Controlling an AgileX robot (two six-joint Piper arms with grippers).
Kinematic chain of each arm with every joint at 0, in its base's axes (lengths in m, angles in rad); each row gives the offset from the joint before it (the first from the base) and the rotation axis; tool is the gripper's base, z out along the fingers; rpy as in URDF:
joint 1: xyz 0 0 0.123 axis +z
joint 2: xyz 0 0 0 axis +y
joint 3: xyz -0.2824 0 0.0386 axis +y
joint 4: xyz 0.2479 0 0.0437 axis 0.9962 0 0.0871
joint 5: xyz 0 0 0 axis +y
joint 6: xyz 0.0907 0 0.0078 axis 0.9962 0 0.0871
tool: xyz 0 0 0 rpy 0 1.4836 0
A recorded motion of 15 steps. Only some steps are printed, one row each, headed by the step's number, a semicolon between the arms.
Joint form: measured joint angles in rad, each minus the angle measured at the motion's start. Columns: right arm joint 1, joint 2, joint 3, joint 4, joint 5, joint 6; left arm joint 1, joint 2, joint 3, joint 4, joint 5, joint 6.
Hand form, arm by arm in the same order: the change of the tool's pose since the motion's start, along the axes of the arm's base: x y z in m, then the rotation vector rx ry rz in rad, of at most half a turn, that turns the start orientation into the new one. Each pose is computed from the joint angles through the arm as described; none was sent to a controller.
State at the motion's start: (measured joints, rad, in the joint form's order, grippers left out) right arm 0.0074 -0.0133 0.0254 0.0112 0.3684 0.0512; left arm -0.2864 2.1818 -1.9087 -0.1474 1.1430 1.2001
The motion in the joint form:
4: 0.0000 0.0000 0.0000 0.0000 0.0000 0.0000; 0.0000 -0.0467 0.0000 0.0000 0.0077 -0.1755
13: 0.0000 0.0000 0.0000 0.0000 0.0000 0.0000; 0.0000 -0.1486 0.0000 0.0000 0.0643 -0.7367
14: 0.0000 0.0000 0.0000 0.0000 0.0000 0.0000; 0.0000 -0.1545 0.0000 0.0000 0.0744 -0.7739
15: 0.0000 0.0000 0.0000 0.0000 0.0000 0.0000; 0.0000 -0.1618 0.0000 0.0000 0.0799 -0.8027
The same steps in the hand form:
4: 0.0000 0.0000 0.0000 0.0000 0.0000 0.0000; -0.0055 0.0016 0.0215 -0.0483 -0.0019 0.1667
13: 0.0000 0.0000 0.0000 0.0000 0.0000 0.0000; -0.0240 0.0067 0.0659 -0.1944 0.0765 0.6902
14: 0.0000 0.0000 0.0000 0.0000 0.0000 0.0000; -0.0258 0.0072 0.0682 -0.2003 0.0881 0.7245
15: 0.0000 0.0000 0.0000 0.0000 0.0000 0.0000; -0.0274 0.0077 0.0713 -0.2080 0.0930 0.7508

